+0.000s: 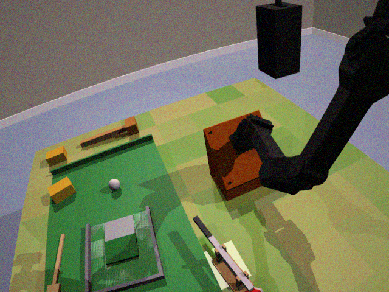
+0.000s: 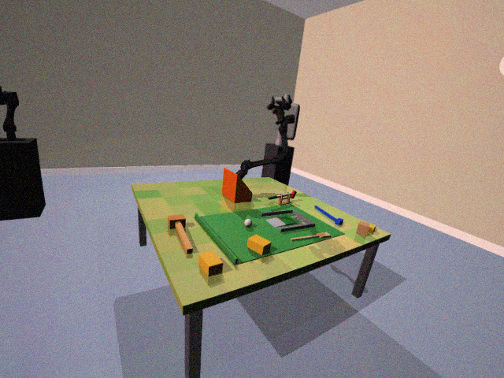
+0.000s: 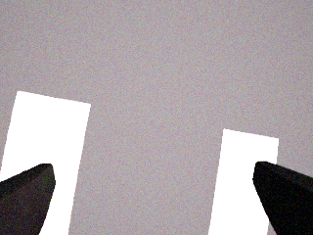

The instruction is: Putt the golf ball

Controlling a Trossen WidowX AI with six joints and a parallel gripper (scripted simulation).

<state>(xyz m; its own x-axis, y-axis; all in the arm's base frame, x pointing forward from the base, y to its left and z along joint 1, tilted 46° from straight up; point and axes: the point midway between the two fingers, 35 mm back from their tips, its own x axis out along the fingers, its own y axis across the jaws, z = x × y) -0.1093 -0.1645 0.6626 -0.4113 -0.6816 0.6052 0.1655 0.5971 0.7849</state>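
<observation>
Right now my gripper tip is 700 mm above the red putter, 320 mm short of it and 70 mm to the left of it. Round my gripper tip: wooden stand: 720 mm below, 320 mm ahead, 60 mm to the right; dark green mat: 750 mm below, 600 mm ahead, 390 mm to the right; white golf ball: 730 mm below, 560 mm ahead, 520 mm to the right.
</observation>
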